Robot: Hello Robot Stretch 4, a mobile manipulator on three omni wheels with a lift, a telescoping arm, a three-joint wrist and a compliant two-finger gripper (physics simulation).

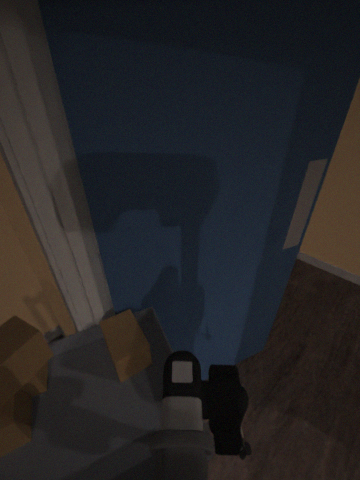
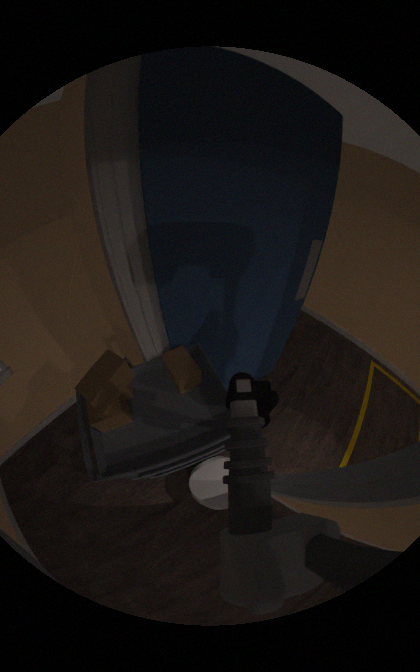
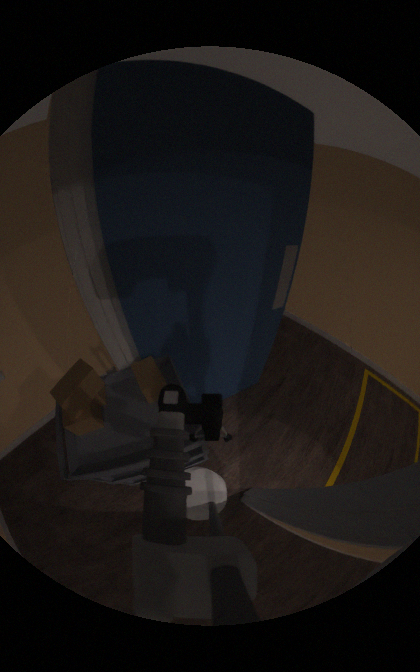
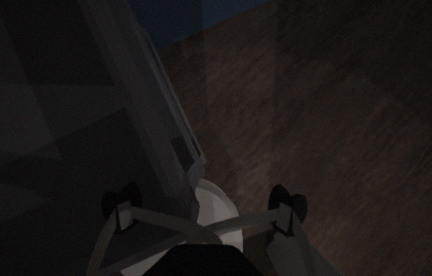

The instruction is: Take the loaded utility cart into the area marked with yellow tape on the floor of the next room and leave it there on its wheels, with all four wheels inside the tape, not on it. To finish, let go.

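Places are measured from the robot's base along level axes (x ahead, y left, z up), in centimetres.
Pixels of known places: gripper, between the fingertips: (image 4: pixel 205 200).
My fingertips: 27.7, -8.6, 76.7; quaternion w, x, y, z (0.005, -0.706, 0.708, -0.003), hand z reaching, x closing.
Note:
Behind a point stands the place of what it marks, as x, y, z.
The grey utility cart (image 1: pixel 85 420) {33.3, 27.1, 76.7} (image 2: pixel 160 415) (image 3: pixel 125 425) (image 4: pixel 145 130) {33.7, -4.6, 83.6} stands at the left, close to the blue door and its frame. It appears upright; its wheels are hidden. Brown boxes (image 1: pixel 22 370) {38.2, 41.4, 93.3} (image 2: pixel 105 390) (image 3: pixel 80 400) sit at its left end and another brown box (image 1: pixel 125 345) {48.6, 17.6, 88.5} (image 2: pixel 181 370) (image 3: pixel 146 377) near the far edge. My gripper (image 3: pixel 211 438) (image 4: pixel 205 200) {27.7, -8.5, 76.7} is open, with its fingers wide apart at the cart's near right corner; one finger is over the cart, the other over floor. The yellow tape (image 2: pixel 366 405) (image 3: pixel 356 430) lies on the floor at the right, partly hidden.
A blue door (image 1: pixel 240 210) {83.6, -20.3, 117.3} (image 2: pixel 225 200) (image 3: pixel 200 200) stands beyond the cart, with a pale frame (image 1: pixel 75 250) {59.8, 30.4, 116.1} (image 2: pixel 120 225) (image 3: pixel 75 225) on its left. A grey door jamb (image 2: pixel 360 482) (image 3: pixel 330 510) and wall end are close at the lower right. My white base (image 2: pixel 207 482) (image 3: pixel 202 492) is near the cart.

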